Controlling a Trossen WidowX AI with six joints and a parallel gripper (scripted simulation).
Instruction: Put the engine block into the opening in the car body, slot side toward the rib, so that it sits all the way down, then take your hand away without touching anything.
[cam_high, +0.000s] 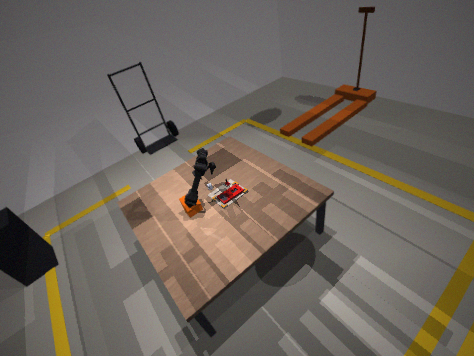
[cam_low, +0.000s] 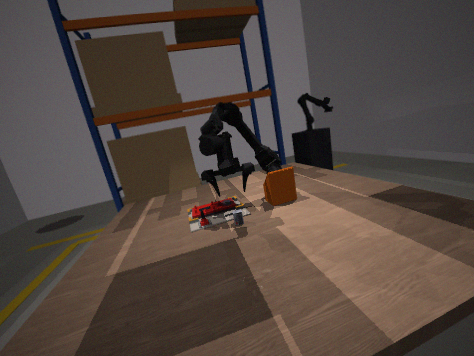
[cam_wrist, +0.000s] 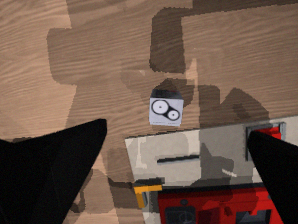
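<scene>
Right now my gripper tip is 10 mm past the engine block, 10 mm to the left of it and 100 mm above it.
</scene>
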